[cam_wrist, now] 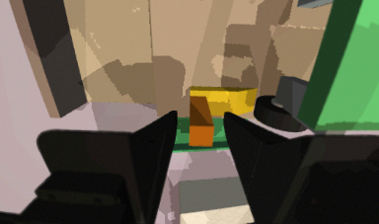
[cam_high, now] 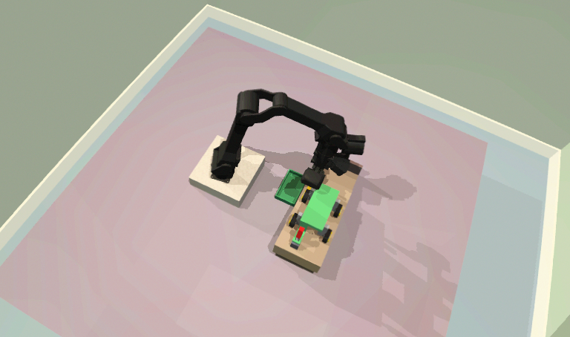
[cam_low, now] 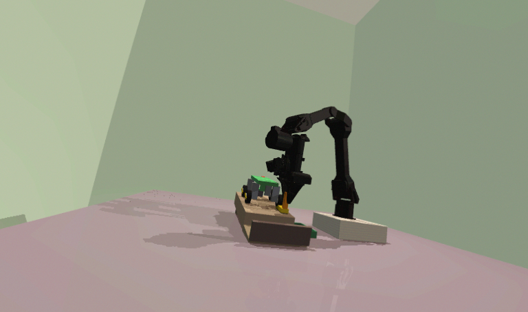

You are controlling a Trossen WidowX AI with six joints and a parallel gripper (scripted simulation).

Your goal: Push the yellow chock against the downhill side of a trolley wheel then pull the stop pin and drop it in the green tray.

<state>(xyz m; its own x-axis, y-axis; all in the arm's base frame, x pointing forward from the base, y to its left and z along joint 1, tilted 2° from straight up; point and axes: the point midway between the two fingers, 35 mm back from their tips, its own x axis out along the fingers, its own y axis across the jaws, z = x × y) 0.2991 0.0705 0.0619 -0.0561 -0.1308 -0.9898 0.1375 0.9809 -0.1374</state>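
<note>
Right now the yellow chock is 20 mm to the right of my gripper tip and 10 mm below it. Also, from my gripper tip: green tray 100 mm below, 70 mm behind, 20 mm to the right; dark end wall 130 mm to the left, 80 mm ahead, 60 mm below; trolley 130 mm to the right, 40 mm ahead, 20 mm above.
</note>
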